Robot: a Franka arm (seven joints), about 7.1 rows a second.
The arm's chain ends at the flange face. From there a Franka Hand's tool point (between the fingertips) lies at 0.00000 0.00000 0.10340 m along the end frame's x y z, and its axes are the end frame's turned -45 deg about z.
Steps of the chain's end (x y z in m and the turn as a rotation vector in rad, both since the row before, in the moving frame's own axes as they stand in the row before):
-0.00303 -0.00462 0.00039 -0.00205 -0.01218 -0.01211
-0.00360 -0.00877 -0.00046 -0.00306 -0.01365 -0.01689
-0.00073 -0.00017 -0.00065 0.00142 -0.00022 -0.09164
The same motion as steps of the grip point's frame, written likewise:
0.00008 -0.00614 0.00038 0.00716 -0.01006 -0.01211
0.00243 -0.00951 -0.00047 0.00749 -0.01182 -0.01689
-0.00031 -0.00076 -0.00065 0.00116 0.00085 -0.09164

